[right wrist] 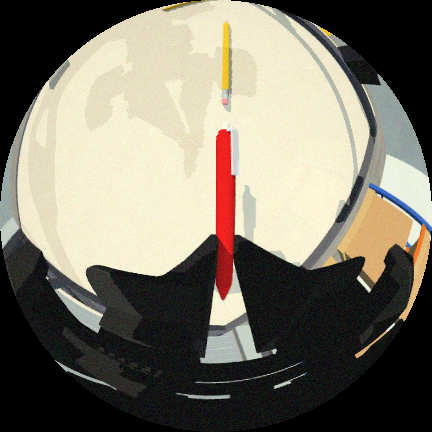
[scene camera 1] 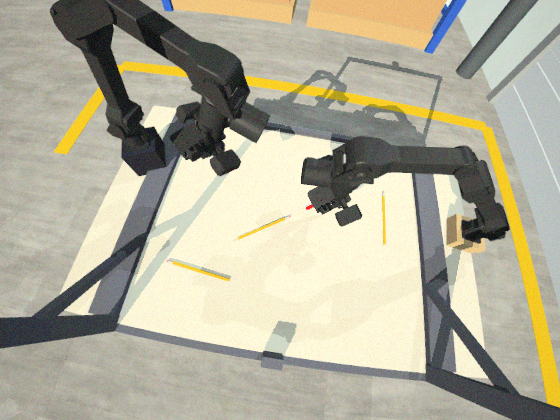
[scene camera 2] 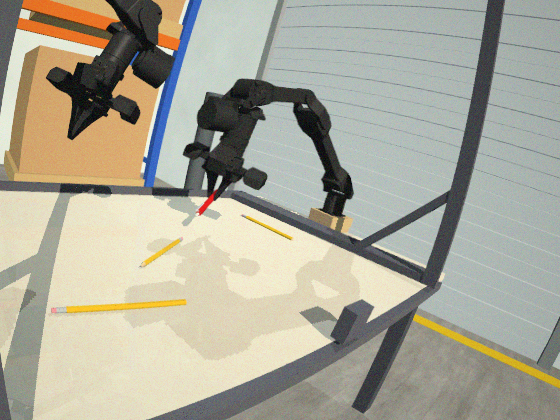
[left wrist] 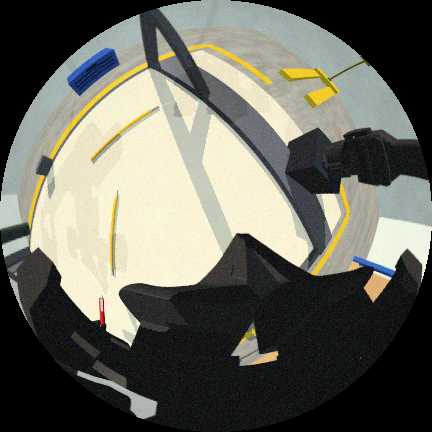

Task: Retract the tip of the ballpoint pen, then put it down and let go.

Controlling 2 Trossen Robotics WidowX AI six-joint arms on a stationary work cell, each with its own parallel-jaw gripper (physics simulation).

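Seen in the pictures: left gripper, between the fingertips: (scene camera 1: 203,157) (scene camera 2: 69,139) (left wrist: 240,238); right gripper, between the fingertips: (right wrist: 224,240) (scene camera 2: 211,199) (left wrist: 103,322); left arm's base, origin of its link: (scene camera 1: 138,141) (left wrist: 330,159); right arm's base, origin of its link: (scene camera 1: 470,231) (scene camera 2: 332,213).
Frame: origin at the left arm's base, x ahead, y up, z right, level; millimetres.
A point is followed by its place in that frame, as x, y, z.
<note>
My right gripper (scene camera 1: 319,205) (scene camera 2: 217,188) {518, -33, 310} (right wrist: 224,240) {518, -33, 310} is shut on a red ballpoint pen (scene camera 1: 309,207) {456, -46, 322} (scene camera 2: 206,205) {476, -40, 321} (right wrist: 224,189) {484, -36, 317} near its tip end. The pen's far end, with the white clip, slants down close to the cream table (scene camera 1: 320,312) {406, -106, 607}; I cannot tell whether it touches. The pen also shows small in the left wrist view (left wrist: 102,310) {472, -38, 310}. My left gripper (scene camera 1: 190,153) (scene camera 2: 77,122) (left wrist: 240,238) {196, 65, 163} is shut and empty, held high over the table's far left corner, well away from the pen.
Three yellow pencils lie on the table: one in the middle (scene camera 1: 263,227) {315, -100, 331} (scene camera 2: 161,252) {300, -101, 335} (right wrist: 225,56) {334, -99, 328}, one at the front left (scene camera 1: 198,269) {107, -100, 407} (scene camera 2: 128,306) {108, -101, 414}, one at the right (scene camera 1: 383,217) {703, -101, 396} (scene camera 2: 267,227) {701, -103, 400}. A dark frame (scene camera 1: 424,250) {778, -86, 534} borders the table. A small dark block (scene camera 1: 272,358) {251, -50, 666} (scene camera 2: 352,321) {222, -63, 673} sits on its front edge.
</note>
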